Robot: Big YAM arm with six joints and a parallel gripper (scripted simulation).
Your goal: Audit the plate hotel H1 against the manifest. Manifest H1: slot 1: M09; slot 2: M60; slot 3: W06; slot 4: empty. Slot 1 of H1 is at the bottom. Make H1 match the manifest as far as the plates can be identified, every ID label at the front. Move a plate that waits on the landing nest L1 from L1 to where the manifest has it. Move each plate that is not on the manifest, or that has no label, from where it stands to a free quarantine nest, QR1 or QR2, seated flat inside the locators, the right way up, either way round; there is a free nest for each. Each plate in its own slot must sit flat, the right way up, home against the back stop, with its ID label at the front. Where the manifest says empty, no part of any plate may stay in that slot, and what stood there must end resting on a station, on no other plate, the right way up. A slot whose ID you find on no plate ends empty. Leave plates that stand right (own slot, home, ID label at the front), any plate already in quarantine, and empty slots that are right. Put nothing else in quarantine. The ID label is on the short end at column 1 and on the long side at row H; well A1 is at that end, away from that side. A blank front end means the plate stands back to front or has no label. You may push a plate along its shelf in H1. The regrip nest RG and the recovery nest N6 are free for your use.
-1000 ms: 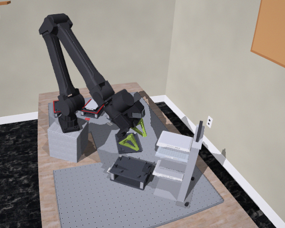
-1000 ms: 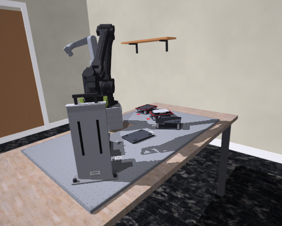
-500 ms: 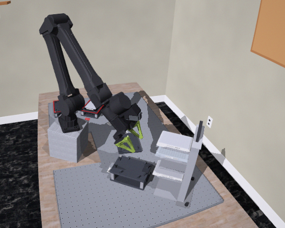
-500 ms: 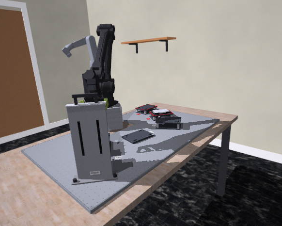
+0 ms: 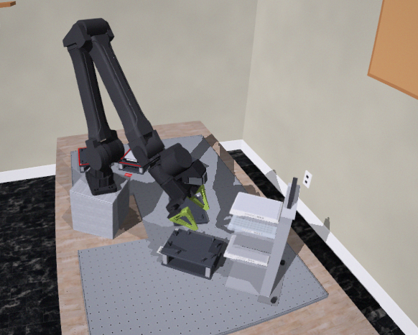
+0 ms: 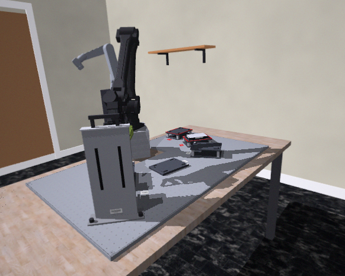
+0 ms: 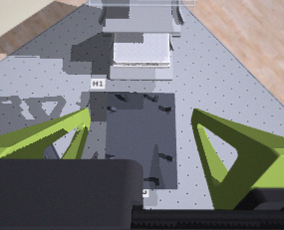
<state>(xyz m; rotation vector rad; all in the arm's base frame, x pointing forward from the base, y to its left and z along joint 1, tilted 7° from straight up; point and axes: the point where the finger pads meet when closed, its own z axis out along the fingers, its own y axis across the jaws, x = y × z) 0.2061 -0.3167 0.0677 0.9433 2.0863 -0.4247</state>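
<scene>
Right now the clear plate is 100 mm ahead of my hand, 120 mm to the right of it and 30 mm above it. Also, from my hand: hotel back panel: 150 mm ahead, 170 mm to the right, 30 mm below; then h1 tag: 140 mm ahead, 10 mm to the right, 180 mm below.
</scene>
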